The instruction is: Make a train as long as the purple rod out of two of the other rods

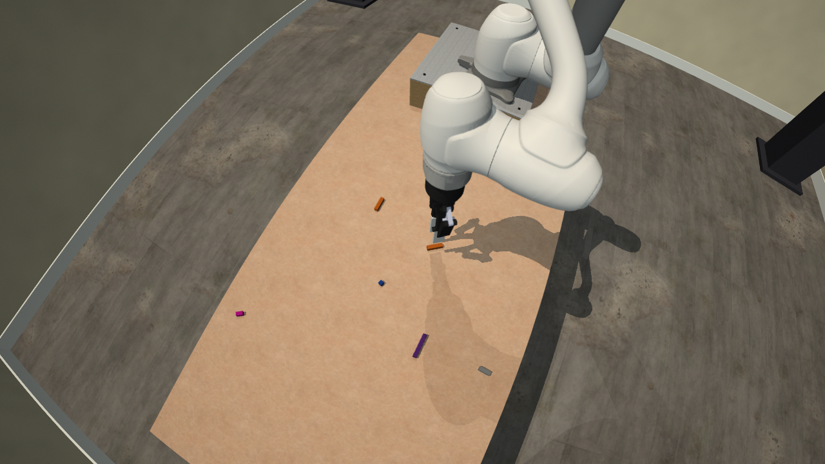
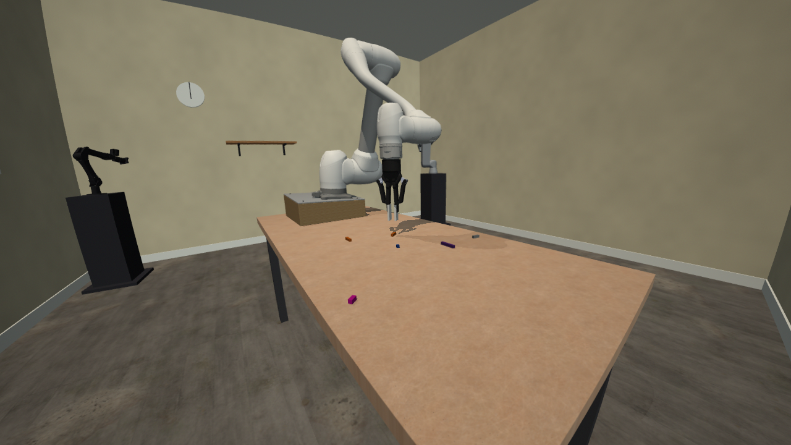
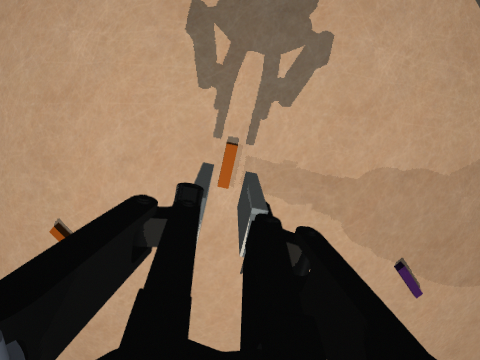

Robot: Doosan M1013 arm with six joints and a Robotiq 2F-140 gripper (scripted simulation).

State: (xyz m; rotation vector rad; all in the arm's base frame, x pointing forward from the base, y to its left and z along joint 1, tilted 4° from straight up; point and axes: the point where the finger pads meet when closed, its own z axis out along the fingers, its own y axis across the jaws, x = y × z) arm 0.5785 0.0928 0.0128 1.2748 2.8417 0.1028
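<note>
My hand is 90 mm above the orange rod. The rest, counted from my hand: purple rod 240 mm ahead, 90 mm to the left, 90 mm below; grey rod 250 mm to the left, 220 mm ahead, 90 mm below; blue rod 150 mm ahead, 90 mm below, 60 mm to the right.
</note>
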